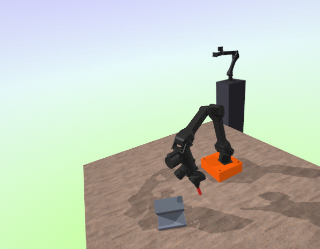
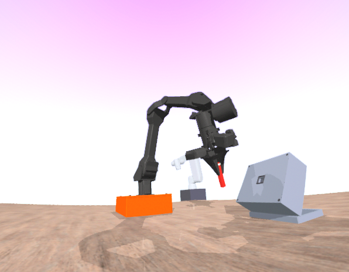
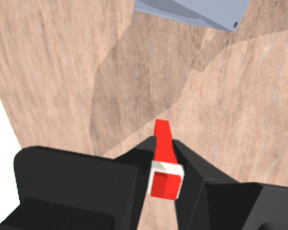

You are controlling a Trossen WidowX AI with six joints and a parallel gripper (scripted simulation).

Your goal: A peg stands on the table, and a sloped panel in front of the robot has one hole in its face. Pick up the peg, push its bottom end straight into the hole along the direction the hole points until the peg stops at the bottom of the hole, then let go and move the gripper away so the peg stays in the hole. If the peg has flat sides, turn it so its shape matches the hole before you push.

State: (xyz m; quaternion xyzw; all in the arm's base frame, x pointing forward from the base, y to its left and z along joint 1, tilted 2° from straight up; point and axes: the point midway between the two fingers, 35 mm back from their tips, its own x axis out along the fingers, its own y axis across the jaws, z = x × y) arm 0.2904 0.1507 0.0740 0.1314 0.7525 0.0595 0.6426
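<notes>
Right now my gripper tip is 15 cm short of the sloped grey panel and 5 cm above it. The rest, counted from my gripper tip: red square peg 2 cm above.
</notes>
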